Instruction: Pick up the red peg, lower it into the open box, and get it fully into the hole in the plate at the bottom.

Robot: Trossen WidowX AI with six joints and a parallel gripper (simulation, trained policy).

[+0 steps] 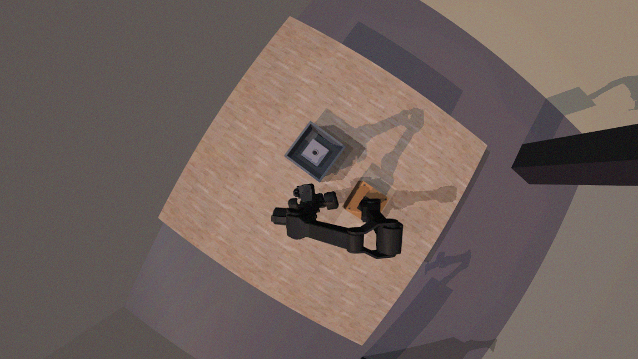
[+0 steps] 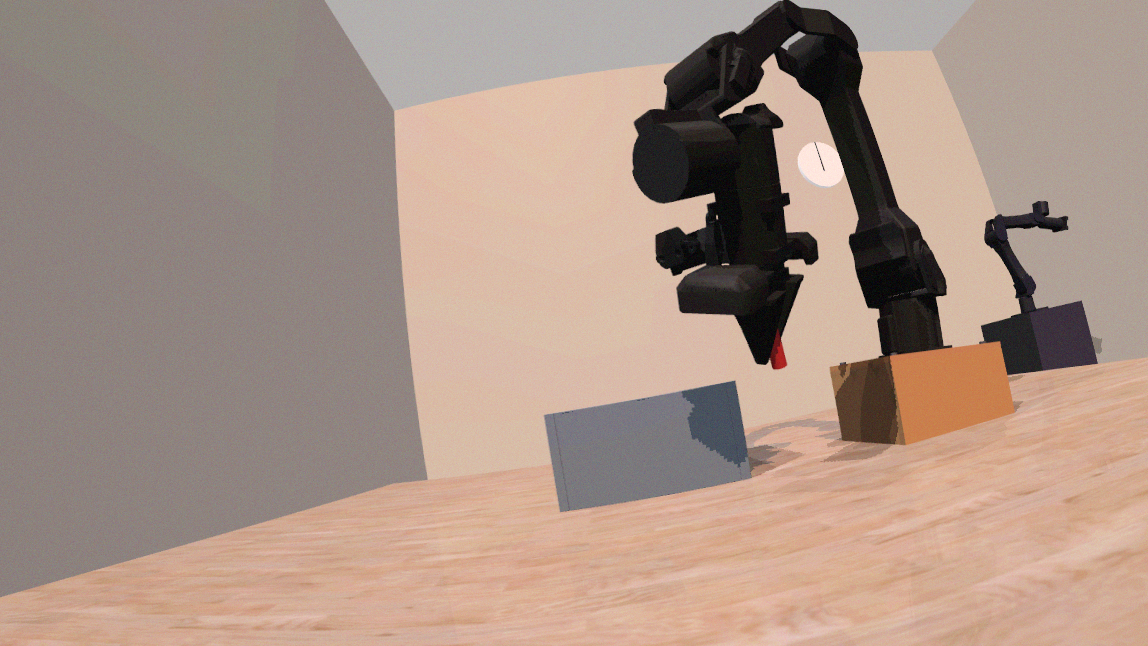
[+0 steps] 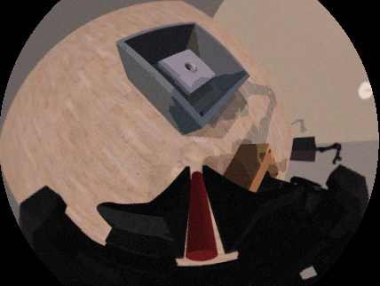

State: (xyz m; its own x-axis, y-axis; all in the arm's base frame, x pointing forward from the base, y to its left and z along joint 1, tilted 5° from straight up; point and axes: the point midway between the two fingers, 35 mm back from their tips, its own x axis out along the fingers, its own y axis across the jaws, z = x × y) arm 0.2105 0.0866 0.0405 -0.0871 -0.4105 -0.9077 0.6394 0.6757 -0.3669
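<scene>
Right now my gripper tip is 14 cm to the left of the light grey plate, 11 cm short of it and 6 cm above it. The rest, counted from my gripper tip: grey box: 14 cm to the right, 11 cm ahead, 8 cm below; red peg: 3 cm above, 2 cm to the left.
</scene>
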